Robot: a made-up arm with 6 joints.
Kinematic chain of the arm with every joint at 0, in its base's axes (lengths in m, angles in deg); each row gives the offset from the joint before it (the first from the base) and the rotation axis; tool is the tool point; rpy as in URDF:
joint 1: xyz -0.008 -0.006 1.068 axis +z
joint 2: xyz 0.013 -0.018 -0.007 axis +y
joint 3: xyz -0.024 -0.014 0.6 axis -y
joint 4: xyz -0.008 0.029 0 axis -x
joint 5: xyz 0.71 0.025 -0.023 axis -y
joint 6: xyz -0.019 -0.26 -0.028 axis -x
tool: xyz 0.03 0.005 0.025 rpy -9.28 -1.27 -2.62
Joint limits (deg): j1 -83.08..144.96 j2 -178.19..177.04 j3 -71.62..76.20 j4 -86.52..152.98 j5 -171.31..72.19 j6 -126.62..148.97
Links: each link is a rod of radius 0.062 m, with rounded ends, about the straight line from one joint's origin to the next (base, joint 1, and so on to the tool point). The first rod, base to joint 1, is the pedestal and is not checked.
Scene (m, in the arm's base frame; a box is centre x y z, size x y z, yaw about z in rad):
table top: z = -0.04
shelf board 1: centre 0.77 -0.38 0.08 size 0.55 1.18 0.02 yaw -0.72
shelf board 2: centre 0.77 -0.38 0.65 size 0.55 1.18 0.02 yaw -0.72
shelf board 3: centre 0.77 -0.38 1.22 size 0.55 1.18 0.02 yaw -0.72
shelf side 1: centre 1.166 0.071 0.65 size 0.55 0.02 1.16 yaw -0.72
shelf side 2: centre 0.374 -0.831 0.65 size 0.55 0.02 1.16 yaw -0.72
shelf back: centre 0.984 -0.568 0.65 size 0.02 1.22 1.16 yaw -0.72
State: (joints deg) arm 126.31 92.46 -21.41 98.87 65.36 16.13
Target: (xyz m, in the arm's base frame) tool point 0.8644 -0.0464 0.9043
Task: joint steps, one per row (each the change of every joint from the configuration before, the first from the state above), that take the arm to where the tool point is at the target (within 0.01 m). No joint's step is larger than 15 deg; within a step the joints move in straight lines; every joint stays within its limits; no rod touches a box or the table.
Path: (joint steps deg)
1: -13.62 -5.20 -0.24 -3.32 -0.07 -0.08
2: -13.61 -5.20 -0.23 -3.33 -0.08 -0.08
3: -13.62 -5.19 -0.24 -3.32 -0.07 -0.08
4: -13.62 -5.20 -0.23 -3.32 -0.08 -0.08
5: -13.61 -5.20 -0.24 -3.32 -0.07 -0.08
6: -13.62 -5.20 -0.24 -3.33 -0.08 -0.08
7: -13.62 -5.19 -0.23 -3.32 -0.07 -0.08
8: -13.61 -5.20 -0.24 -3.32 -0.08 -0.08
9: -13.62 -5.20 -0.24 -3.33 -0.07 -0.08

